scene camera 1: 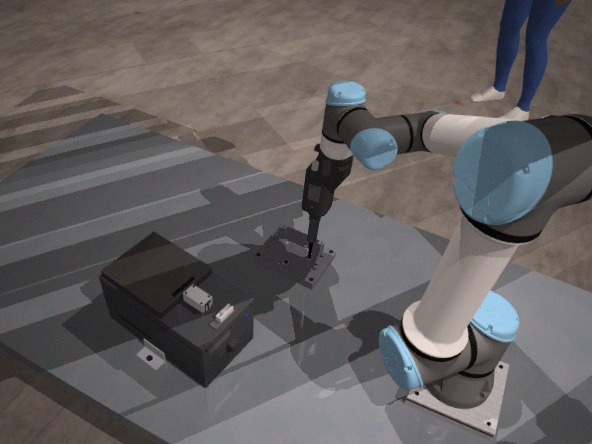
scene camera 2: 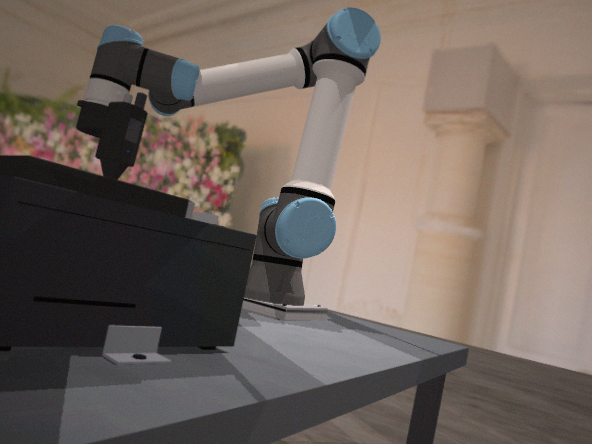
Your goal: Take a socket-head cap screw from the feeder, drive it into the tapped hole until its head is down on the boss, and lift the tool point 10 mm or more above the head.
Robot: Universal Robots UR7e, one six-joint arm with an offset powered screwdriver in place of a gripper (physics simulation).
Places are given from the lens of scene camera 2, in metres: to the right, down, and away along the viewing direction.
black screw feeder (scene camera 2: 193, 289): -0.11, 0.07, 0.53
